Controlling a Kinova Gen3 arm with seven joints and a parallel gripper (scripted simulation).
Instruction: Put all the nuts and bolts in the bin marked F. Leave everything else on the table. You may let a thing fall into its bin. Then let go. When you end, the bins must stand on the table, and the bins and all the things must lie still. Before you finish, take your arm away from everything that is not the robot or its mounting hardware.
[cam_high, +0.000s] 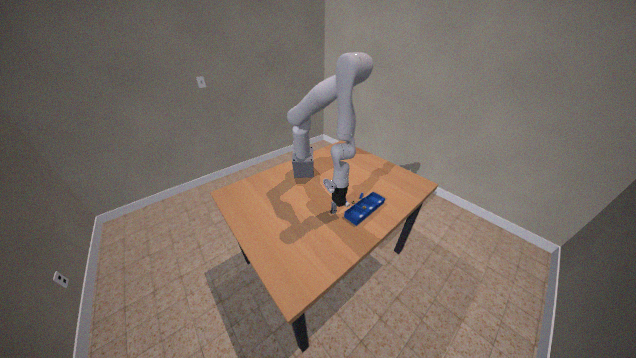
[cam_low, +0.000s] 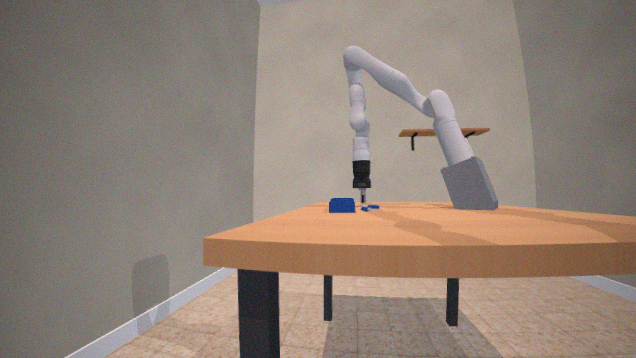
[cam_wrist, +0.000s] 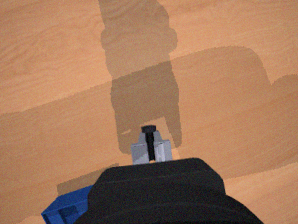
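Right now the blue two-compartment bin is 14 cm to the left of my hand, 10 cm ahead of it and 2 cm below it. The rest, counted from my hand: black bolt: 1 cm to the right, 1 cm below.
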